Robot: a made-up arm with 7 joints.
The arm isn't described. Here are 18 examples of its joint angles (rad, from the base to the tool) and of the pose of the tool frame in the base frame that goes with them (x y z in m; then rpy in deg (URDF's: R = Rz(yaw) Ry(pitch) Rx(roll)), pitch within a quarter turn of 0, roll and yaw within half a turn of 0).
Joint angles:
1: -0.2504 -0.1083 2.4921 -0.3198 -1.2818 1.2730 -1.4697
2: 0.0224 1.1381 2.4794 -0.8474 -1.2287 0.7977 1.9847
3: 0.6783 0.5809 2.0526 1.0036 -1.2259 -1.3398 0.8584
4: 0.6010 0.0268 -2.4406 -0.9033 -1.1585 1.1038 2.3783
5: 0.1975 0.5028 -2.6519 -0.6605 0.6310 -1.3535 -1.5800
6: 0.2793 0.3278 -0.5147 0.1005 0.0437 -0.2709 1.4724
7: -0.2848 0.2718 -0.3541 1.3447 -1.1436 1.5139 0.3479
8: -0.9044 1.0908 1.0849 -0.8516 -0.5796 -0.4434 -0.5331
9: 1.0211 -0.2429 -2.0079 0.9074 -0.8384 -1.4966 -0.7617
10: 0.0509 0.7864 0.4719 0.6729 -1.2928 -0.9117 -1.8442
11: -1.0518 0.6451 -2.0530 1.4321 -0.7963 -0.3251 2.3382
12: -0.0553 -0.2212 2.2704 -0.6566 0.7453 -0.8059 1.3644
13: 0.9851 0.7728 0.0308 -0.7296 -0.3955 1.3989 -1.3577
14: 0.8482 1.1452 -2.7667 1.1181 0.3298 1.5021 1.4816
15: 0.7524 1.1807 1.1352 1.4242 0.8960 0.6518 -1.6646
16: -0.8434 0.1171 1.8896 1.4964 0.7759 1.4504 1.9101
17: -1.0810 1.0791 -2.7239 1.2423 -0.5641 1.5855 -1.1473
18: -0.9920 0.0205 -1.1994 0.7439 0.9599 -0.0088 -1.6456
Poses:
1: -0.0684 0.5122 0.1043 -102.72 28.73 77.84
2: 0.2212 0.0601 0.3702 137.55 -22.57 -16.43
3: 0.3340 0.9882 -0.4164 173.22 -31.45 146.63
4: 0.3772 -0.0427 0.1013 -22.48 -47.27 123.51
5: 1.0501 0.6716 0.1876 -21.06 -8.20 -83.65
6: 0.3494 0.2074 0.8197 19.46 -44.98 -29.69
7: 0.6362 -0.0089 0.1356 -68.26 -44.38 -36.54
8: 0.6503 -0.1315 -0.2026 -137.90 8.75 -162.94
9: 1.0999 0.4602 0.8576 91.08 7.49 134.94
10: 0.9850 0.2920 0.7002 126.49 65.48 101.93
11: 0.2839 -0.0837 -0.1516 -66.93 40.59 162.48
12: 0.3996 0.9131 0.7740 85.53 -41.65 172.29
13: 0.1991 -0.4778 0.5078 -150.51 -66.39 -116.97
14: 0.3600 0.3849 -0.0173 61.43 -39.78 -116.50
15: 0.3581 0.0728 0.1142 168.52 -1.03 2.96
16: 0.4440 -0.0254 0.6424 -79.40 34.10 -178.64
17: 0.6052 0.6631 0.7373 93.52 -19.90 87.33
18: 0.1094 0.1061 0.2051 -23.87 -30.36 64.13
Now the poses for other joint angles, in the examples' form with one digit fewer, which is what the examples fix.
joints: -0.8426 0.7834 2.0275 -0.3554 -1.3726 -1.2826 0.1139
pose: 0.922 -0.150 1.137 1.1 -22.4 -155.5
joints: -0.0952 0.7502 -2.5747 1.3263 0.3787 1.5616 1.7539
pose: 0.483 0.597 0.264 49.9 -7.7 -142.7
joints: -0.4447 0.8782 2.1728 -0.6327 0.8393 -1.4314 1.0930
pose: 0.886 0.640 1.078 -12.7 -24.8 -81.2
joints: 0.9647 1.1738 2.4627 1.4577 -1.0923 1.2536 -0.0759
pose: 0.492 0.394 0.133 85.0 39.0 65.0
